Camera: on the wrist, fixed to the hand. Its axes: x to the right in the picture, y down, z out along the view.
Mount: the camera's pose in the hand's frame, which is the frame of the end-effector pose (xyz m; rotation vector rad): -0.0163 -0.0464 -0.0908 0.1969 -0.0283 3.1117
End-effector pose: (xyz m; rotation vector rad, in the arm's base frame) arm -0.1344 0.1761 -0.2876 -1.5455 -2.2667 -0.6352
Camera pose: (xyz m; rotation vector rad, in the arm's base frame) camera -0.1703 0.1006 -0.2270 -2.1519 1.4030 0.5828
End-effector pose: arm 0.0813 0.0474 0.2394 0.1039 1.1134 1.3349
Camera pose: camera 0.0549 -0.0267 0.1725 -1.2515 0.0202 -1.4483
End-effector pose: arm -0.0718 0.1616 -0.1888 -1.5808 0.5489 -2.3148
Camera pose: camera -0.1516 0.2234 -0.2106 0.3914 1.0511 0.2652
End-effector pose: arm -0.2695 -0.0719 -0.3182 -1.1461 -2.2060 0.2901
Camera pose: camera -0.2367 -0.1207 -0.2333 2.4417 -1.2757 -1.1068
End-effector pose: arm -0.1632 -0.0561 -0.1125 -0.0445 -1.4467 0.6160
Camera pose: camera -0.0617 -0.0719 -0.1230 1.6220 -0.0630 -2.0165
